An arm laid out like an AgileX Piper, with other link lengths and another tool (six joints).
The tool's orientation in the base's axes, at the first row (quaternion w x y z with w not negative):
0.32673 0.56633 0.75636 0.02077
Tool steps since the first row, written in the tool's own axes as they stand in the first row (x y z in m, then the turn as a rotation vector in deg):
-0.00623 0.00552 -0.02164 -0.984 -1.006 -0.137
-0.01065 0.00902 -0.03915 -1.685 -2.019 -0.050
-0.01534 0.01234 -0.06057 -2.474 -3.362 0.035
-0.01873 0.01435 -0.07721 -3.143 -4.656 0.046
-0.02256 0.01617 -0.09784 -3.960 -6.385 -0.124
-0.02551 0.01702 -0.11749 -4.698 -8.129 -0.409
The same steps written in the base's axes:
-0.00565 0.00388 0.02215 -0.776 -1.170 0.167
-0.01112 0.00722 0.03939 -1.484 -2.172 0.022
-0.01873 0.01158 0.05976 -2.458 -3.367 -0.213
-0.02516 0.01498 0.07524 -3.446 -4.416 -0.426
-0.03375 0.01928 0.09398 -4.873 -5.688 -0.602
-0.04278 0.02368 0.11115 -6.384 -6.858 -0.731

